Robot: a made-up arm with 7 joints. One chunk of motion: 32 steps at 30 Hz.
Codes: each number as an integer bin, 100 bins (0 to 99) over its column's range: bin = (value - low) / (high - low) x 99, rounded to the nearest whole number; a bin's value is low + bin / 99 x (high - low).
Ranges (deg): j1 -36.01..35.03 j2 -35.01..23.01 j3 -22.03..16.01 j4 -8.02..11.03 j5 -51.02..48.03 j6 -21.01..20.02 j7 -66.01..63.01
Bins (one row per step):
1: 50 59 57 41 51 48 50
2: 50 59 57 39 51 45 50
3: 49 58 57 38 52 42 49
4: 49 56 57 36 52 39 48
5: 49 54 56 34 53 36 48
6: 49 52 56 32 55 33 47
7: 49 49 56 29 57 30 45
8: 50 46 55 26 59 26 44
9: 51 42 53 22 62 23 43
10: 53 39 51 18 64 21 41
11: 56 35 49 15 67 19 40
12: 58 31 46 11 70 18 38
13: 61 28 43 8 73 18 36
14: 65 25 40 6 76 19 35
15: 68 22 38 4 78 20 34
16: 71 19 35 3 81 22 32
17: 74 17 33 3 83 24 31
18: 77 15 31 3 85 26 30
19: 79 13 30 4 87 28 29
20: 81 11 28 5 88 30 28
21: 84 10 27 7 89 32 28
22: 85 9 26 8 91 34 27
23: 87 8 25 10 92 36 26
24: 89 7 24 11 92 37 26
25: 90 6 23 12 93 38 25
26: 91 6 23 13 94 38 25
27: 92 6 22 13 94 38 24
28: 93 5 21 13 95 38 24
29: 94 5 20 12 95 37 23
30: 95 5 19 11 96 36 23
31: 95 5 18 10 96 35 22
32: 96 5 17 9 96 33 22
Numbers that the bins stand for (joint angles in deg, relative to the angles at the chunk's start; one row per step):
1: -0.13 -0.43 -0.13 -0.13 0.01 -1.12 -0.85
2: -0.13 -0.43 -0.13 -0.52 0.01 -2.36 -0.85
3: -0.85 -1.02 -0.13 -0.71 1.01 -3.60 -2.15
4: -0.85 -2.19 -0.13 -1.09 1.01 -4.85 -3.45
5: -0.85 -3.36 -0.51 -1.48 2.01 -6.09 -3.45
6: -0.85 -4.53 -0.51 -1.86 4.01 -7.33 -4.76
7: -0.85 -6.29 -0.51 -2.44 6.01 -8.58 -7.36
8: -0.13 -8.05 -0.90 -3.02 8.01 -10.23 -8.67
9: 0.59 -10.40 -1.67 -3.79 11.01 -11.48 -9.97
10: 2.02 -12.15 -2.43 -4.56 13.01 -12.31 -12.58
11: 4.17 -14.50 -3.20 -5.13 16.01 -13.14 -13.88
12: 5.61 -16.84 -4.35 -5.90 19.02 -13.55 -16.49
13: 7.76 -18.60 -5.51 -6.48 22.02 -13.55 -19.09
14: 10.63 -20.36 -6.66 -6.87 25.02 -13.14 -20.40
15: 12.79 -22.12 -7.43 -7.25 27.02 -12.72 -21.70
16: 14.94 -23.87 -8.58 -7.44 30.02 -11.89 -24.31
17: 17.09 -25.05 -9.35 -7.44 32.02 -11.06 -25.61
18: 19.24 -26.22 -10.12 -7.44 34.02 -10.23 -26.91
19: 20.68 -27.39 -10.50 -7.25 36.02 -9.41 -28.22
20: 22.11 -28.56 -11.27 -7.06 37.02 -8.58 -29.52
21: 24.27 -29.15 -11.66 -6.67 38.02 -7.75 -29.52
22: 24.98 -29.74 -12.04 -6.48 40.03 -6.92 -30.82
23: 26.42 -30.32 -12.42 -6.10 41.03 -6.09 -32.13
24: 27.85 -30.91 -12.81 -5.90 41.03 -5.68 -32.13
25: 28.57 -31.49 -13.19 -5.71 42.03 -5.26 -33.43
26: 29.29 -31.49 -13.19 -5.52 43.03 -5.26 -33.43
27: 30.01 -31.49 -13.58 -5.52 43.03 -5.26 -34.73
28: 30.72 -32.08 -13.96 -5.52 44.03 -5.26 -34.73
29: 31.44 -32.08 -14.35 -5.71 44.03 -5.68 -36.04
30: 32.16 -32.08 -14.73 -5.90 45.03 -6.09 -36.04
31: 32.16 -32.08 -15.11 -6.10 45.03 -6.50 -37.34
32: 32.88 -32.08 -15.50 -6.29 45.03 -7.33 -37.34

